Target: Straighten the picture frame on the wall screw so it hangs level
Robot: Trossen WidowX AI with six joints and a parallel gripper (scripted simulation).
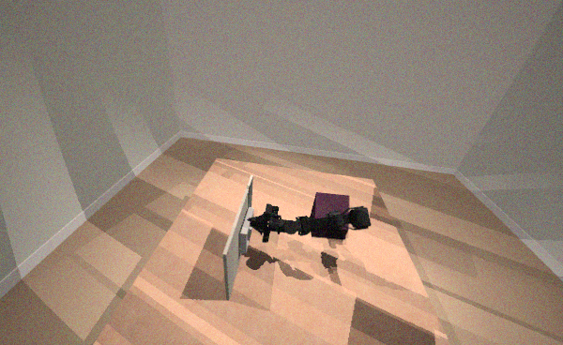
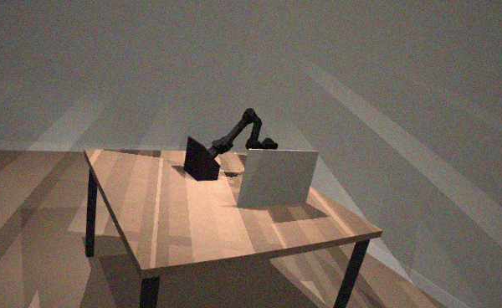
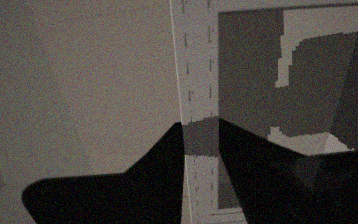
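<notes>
My gripper tip is now 1 cm short of the picture frame and 5 cm above it. Round my gripper tip: grey wall panel (2 cm ahead, 1 cm to the left, 6 cm below).
</notes>
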